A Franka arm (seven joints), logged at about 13 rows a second.
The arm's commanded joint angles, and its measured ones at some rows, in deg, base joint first. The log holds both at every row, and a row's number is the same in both.
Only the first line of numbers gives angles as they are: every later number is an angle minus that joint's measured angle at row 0.
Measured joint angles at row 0: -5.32, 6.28, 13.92, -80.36, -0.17, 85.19, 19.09
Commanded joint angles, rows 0 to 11: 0.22, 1.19, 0.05, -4.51, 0.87, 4.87, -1.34; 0.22, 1.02, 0.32, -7.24, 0.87, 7.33, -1.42; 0.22, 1.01, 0.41, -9.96, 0.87, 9.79, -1.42; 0.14, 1.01, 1.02, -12.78, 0.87, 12.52, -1.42; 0.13, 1.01, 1.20, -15.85, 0.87, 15.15, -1.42; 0.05, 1.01, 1.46, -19.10, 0.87, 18.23, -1.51; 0.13, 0.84, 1.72, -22.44, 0.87, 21.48, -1.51; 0.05, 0.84, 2.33, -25.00, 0.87, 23.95, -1.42; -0.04, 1.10, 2.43, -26.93, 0.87, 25.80, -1.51; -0.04, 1.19, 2.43, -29.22, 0.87, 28.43, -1.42; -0.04, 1.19, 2.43, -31.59, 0.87, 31.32, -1.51; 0.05, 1.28, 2.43, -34.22, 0.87, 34.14, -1.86
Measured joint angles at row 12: 0.27, 3.03, 2.36, -28.73, 0.02, 29.29, -0.06
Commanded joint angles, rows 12 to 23: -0.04, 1.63, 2.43, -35.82, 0.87, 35.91, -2.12; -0.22, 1.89, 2.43, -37.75, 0.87, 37.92, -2.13; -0.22, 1.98, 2.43, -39.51, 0.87, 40.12, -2.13; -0.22, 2.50, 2.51, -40.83, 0.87, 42.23, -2.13; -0.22, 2.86, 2.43, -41.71, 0.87, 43.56, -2.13; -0.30, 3.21, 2.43, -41.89, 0.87, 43.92, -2.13; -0.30, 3.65, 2.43, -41.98, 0.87, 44.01, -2.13; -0.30, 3.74, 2.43, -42.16, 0.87, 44.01, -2.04; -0.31, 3.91, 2.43, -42.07, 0.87, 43.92, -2.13; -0.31, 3.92, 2.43, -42.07, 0.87, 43.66, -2.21; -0.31, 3.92, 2.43, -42.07, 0.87, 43.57, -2.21; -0.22, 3.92, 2.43, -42.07, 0.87, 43.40, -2.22
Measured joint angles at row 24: 0.00, 4.10, 2.34, -41.82, 0.02, 43.02, -0.37
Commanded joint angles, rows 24 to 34: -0.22, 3.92, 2.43, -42.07, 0.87, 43.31, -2.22; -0.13, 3.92, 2.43, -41.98, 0.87, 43.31, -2.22; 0.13, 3.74, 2.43, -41.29, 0.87, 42.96, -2.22; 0.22, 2.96, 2.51, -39.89, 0.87, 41.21, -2.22; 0.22, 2.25, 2.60, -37.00, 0.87, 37.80, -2.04; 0.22, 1.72, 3.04, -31.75, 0.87, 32.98, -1.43; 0.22, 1.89, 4.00, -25.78, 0.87, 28.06, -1.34; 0.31, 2.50, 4.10, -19.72, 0.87, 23.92, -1.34; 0.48, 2.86, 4.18, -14.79, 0.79, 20.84, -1.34; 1.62, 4.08, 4.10, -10.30, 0.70, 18.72, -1.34; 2.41, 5.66, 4.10, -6.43, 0.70, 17.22, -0.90
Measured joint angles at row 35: 0.73, 2.08, 4.24, -15.77, 0.08, 21.73, -0.48
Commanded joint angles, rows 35 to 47: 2.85, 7.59, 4.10, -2.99, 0.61, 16.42, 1.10; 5.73, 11.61, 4.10, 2.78, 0.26, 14.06, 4.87; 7.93, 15.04, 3.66, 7.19, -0.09, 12.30, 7.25; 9.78, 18.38, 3.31, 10.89, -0.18, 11.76, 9.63; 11.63, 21.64, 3.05, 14.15, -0.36, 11.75, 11.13; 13.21, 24.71, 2.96, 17.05, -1.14, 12.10, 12.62; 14.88, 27.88, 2.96, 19.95, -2.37, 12.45, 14.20; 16.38, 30.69, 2.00, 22.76, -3.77, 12.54, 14.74; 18.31, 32.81, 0.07, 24.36, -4.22, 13.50, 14.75; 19.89, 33.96, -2.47, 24.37, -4.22, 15.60, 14.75; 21.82, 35.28, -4.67, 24.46, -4.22, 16.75, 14.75; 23.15, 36.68, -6.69, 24.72, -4.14, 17.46, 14.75; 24.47, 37.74, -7.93, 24.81, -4.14, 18.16, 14.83
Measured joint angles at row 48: 21.23, 34.61, -4.78, 20.46, -3.16, 18.09, 13.22
